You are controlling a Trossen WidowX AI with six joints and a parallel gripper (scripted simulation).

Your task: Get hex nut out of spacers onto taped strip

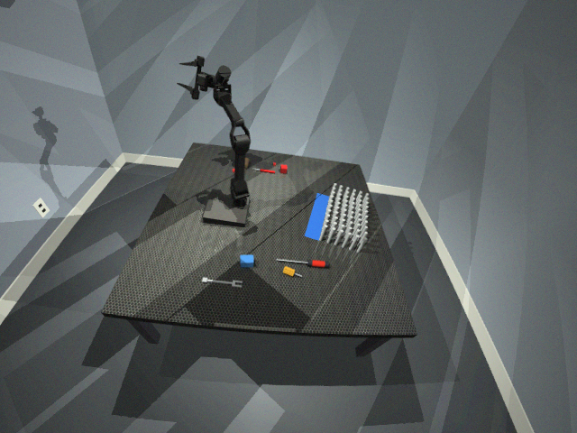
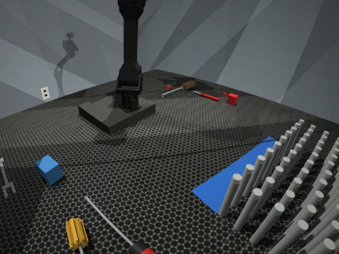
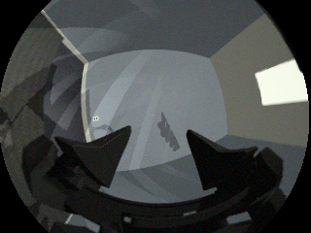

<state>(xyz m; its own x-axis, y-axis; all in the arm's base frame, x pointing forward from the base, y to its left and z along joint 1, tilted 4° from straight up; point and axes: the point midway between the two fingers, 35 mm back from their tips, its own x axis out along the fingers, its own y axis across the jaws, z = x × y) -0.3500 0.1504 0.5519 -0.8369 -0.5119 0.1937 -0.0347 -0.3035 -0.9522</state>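
My gripper tip is 360 mm short of the red-handled tool, 280 mm to the right of it and 620 mm above it. Also, from my gripper tip: blue taped strip: 780 mm ahead, 10 mm to the right, 620 mm below; grey fork tool: 420 mm ahead, 570 mm to the right, 620 mm below; blue cube: 490 mm ahead, 450 mm to the right, 600 mm below.
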